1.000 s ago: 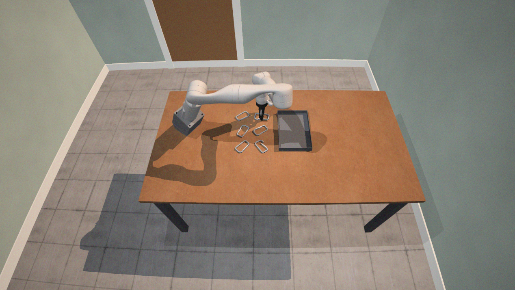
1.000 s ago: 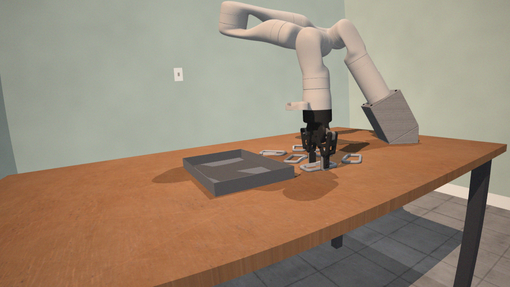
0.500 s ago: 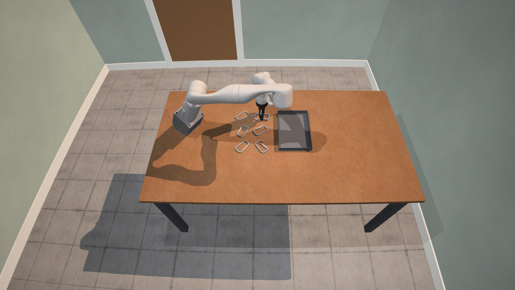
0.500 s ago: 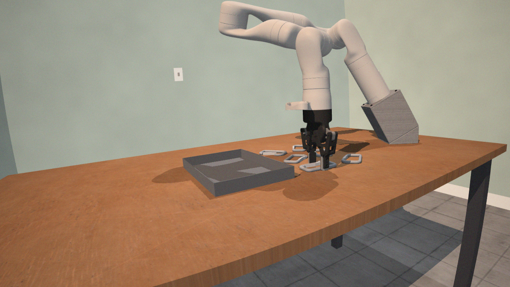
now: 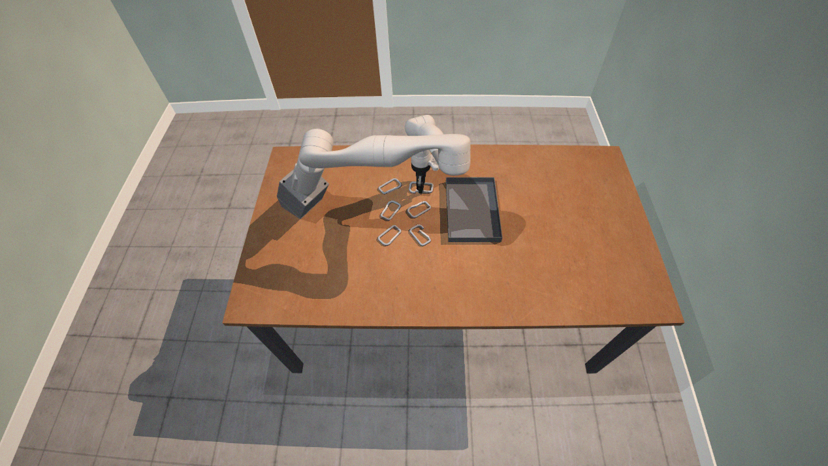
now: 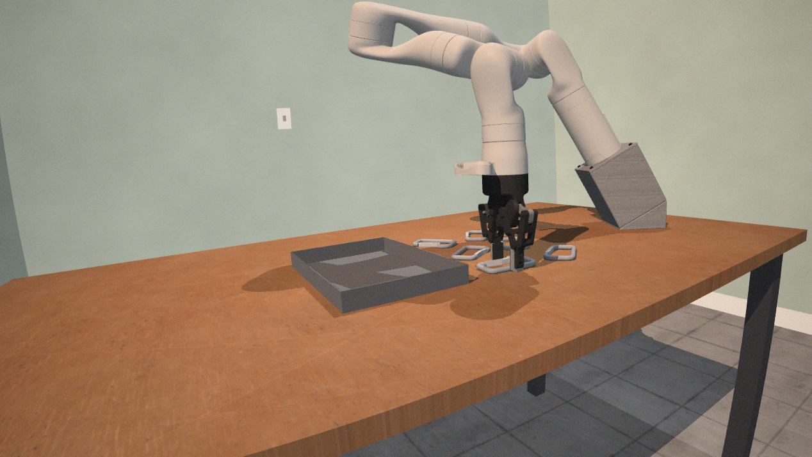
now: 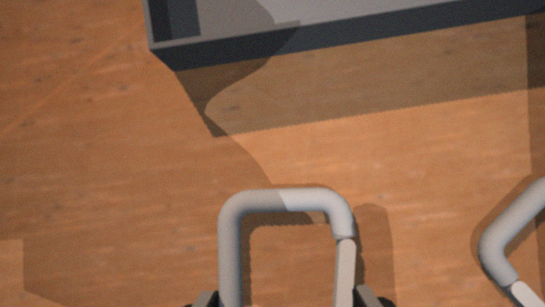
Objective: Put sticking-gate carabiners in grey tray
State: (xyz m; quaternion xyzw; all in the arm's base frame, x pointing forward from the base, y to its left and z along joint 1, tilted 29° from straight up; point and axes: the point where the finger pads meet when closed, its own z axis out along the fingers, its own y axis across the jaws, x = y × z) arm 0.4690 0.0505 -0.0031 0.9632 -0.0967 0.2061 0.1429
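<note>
Now: hand 2 cm to the left of the carabiner gate and 1 cm above it. Also, from my hand: grey tray: 18 cm ahead, 15 cm to the right, 1 cm below.
</note>
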